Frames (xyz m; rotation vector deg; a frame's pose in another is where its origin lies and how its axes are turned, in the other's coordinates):
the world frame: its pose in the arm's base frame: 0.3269 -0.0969 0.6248 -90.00 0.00 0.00
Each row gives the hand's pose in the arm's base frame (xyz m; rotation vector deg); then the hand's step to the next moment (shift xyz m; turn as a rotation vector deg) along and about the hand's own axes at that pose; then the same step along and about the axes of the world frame.
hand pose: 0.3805 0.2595 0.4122 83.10 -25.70 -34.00
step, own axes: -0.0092 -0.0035 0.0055 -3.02 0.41 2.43
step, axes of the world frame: -0.0109 0.0024 0.0014 -3.81 -0.81 -0.01
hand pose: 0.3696 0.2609 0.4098 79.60 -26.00 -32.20
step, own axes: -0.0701 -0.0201 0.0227 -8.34 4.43 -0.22
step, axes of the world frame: -0.0711 0.0150 0.0235 -5.98 -4.59 5.69
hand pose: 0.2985 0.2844 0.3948 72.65 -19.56 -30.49
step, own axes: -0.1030 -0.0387 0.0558 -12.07 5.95 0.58
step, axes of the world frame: -0.1221 0.0172 0.0041 -9.22 -6.44 7.42
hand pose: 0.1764 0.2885 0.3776 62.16 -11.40 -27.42
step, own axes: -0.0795 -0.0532 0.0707 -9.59 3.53 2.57
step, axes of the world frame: -0.1119 0.0084 -0.0395 -8.46 -5.03 3.76
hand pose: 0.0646 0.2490 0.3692 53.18 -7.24 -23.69
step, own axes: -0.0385 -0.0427 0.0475 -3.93 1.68 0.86
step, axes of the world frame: -0.0610 0.0030 -0.0428 -3.35 -2.13 1.81
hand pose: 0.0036 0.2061 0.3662 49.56 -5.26 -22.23
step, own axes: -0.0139 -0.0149 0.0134 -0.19 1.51 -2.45
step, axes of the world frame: -0.0204 0.0015 -0.0133 0.84 0.43 2.72
